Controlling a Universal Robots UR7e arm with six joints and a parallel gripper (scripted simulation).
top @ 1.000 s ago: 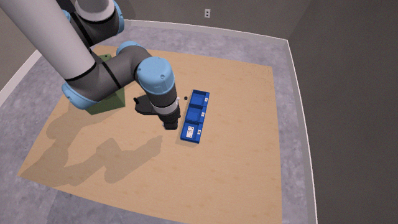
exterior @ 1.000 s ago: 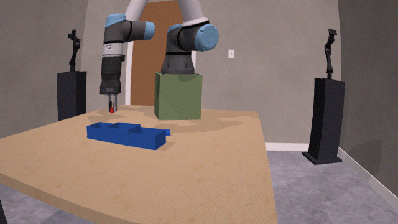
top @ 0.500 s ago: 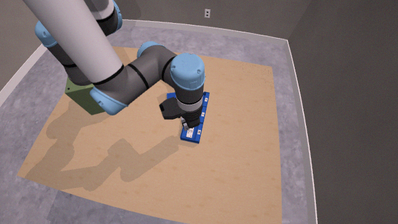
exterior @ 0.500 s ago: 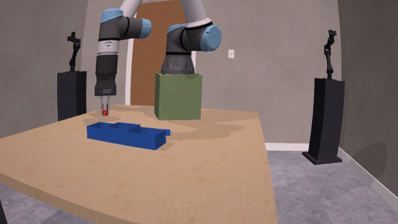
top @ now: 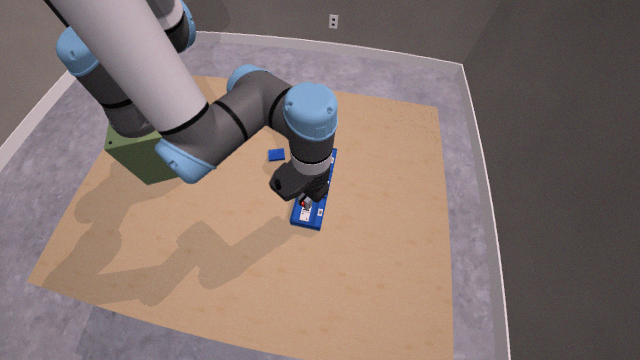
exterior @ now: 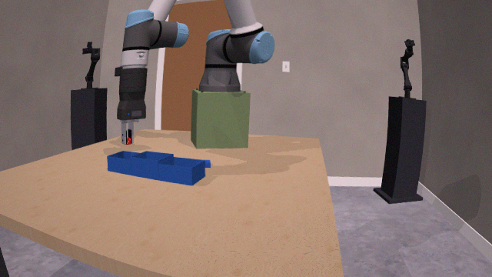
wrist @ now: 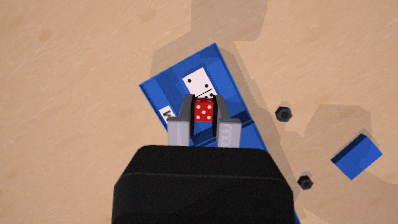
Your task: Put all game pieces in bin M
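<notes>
Right now the white domino is 7 cm below my hand. From my hand the other things lie so: blue three-part bin: 3 cm ahead, 8 cm to the left, 6 cm below; then red die: 1 cm below; then flat blue tile: 9 cm behind, 19 cm to the left, 8 cm below.
</notes>
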